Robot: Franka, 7 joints.
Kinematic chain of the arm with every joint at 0, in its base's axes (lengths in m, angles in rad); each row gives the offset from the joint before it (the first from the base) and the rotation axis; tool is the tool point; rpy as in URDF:
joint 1: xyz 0 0 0.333 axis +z
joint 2: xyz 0 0 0 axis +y
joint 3: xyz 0 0 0.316 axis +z
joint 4: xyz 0.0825 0 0 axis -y
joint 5: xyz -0.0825 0 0.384 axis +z
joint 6: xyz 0 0 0 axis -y
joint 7: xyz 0.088 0 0 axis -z
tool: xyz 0 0 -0.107 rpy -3.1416 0 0
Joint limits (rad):
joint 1: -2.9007..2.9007
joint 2: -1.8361..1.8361
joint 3: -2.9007..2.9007
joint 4: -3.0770..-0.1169
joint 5: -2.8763..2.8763
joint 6: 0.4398..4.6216
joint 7: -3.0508..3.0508
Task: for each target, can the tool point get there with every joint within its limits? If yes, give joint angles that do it. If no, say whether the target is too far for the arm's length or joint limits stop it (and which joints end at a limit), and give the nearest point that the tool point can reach.
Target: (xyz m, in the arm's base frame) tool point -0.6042 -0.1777 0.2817
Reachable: yes | joints 1.3732 -1.2028 1.6813 -1.8339 -1.7292 3.1790 2.3060
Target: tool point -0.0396 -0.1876 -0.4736
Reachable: no: joint limits stop it (at a limit: joint 2) | nearest point -0.0431 -0.2040 -0.3555 | short by 0.119 m
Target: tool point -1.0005 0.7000 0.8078
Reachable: no: too far | nearest point -0.6551 0.4584 0.6439 | short by 0.452 m
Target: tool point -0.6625 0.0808 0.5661
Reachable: yes | joints -0.5142 -0.7598 -2.2796 -1.3534 0.3904 4.2662 0.2551
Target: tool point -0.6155 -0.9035 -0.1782
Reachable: no: too far | nearest point -0.4375 -0.6423 -0.0304 | short by 0.349 m
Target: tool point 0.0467 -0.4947 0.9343
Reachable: yes | joints -0.1723 0.4576 -1.7541 -1.3273 0.5753 3.3413 -2.5848
